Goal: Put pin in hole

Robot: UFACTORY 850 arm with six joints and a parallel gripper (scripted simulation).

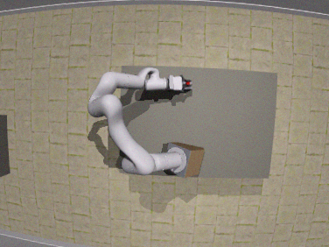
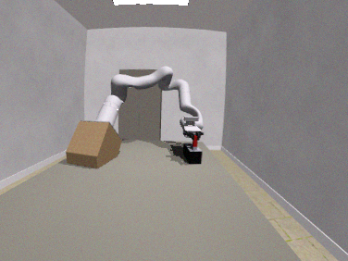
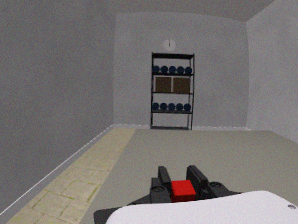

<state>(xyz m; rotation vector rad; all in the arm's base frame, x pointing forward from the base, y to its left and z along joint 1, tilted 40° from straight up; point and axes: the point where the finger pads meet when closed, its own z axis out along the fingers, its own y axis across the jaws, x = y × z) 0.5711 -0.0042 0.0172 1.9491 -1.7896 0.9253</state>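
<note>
Now: hand 2 cm above the pin. Round my hand: block 1 cm behind, 6 cm to the left, 11 cm below.
</note>
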